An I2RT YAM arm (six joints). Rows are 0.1 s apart.
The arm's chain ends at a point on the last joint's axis. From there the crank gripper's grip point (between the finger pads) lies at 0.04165 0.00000 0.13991 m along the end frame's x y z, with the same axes.
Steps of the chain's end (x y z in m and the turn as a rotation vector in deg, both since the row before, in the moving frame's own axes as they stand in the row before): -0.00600 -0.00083 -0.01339 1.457 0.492 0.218; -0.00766 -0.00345 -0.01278 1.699 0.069 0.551; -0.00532 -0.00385 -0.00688 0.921 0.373 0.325; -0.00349 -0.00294 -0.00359 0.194 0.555 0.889; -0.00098 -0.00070 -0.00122 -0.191 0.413 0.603; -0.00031 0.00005 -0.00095 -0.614 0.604 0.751; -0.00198 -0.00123 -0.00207 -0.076 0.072 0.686; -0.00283 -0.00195 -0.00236 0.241 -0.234 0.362
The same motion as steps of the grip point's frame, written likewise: -0.00479 -0.00422 -0.01380 1.457 0.492 0.218; -0.00747 -0.00720 -0.01289 1.699 0.069 0.551; -0.00440 -0.00586 -0.00717 0.921 0.373 0.325; -0.00214 -0.00276 -0.00400 0.194 0.555 0.889; 0.00002 0.00021 -0.00153 -0.191 0.413 0.603; 0.00115 0.00210 -0.00141 -0.614 0.604 0.751; -0.00181 -0.00054 -0.00212 -0.076 0.072 0.686; -0.00340 -0.00228 -0.00219 0.241 -0.234 0.362
